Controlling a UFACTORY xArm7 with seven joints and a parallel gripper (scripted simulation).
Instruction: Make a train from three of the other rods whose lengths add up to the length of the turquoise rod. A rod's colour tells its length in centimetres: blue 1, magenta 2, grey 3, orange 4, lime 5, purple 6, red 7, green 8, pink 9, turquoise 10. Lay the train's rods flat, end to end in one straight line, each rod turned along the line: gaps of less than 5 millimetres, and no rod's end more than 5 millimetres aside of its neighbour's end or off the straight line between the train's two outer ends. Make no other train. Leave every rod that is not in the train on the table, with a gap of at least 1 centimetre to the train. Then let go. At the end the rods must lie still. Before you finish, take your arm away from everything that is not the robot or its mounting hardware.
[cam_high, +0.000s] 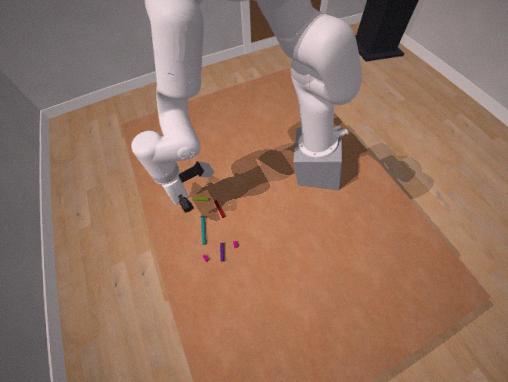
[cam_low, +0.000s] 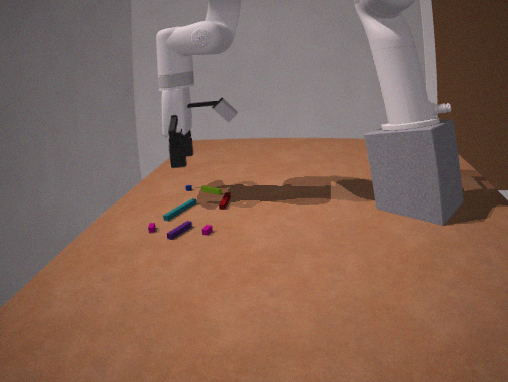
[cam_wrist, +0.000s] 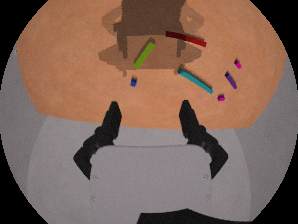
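Now: hand 1 cm short of the blue rod, 3 cm to the left of it and 8 cm above it. From my hand the other things lie so: lime rod (5 cm behind, 3 cm to the right, 8 cm below); turquoise rod (4 cm behind, 9 cm to the left, 8 cm below); red rod (11 cm behind, 3 cm to the left, 8 cm below).
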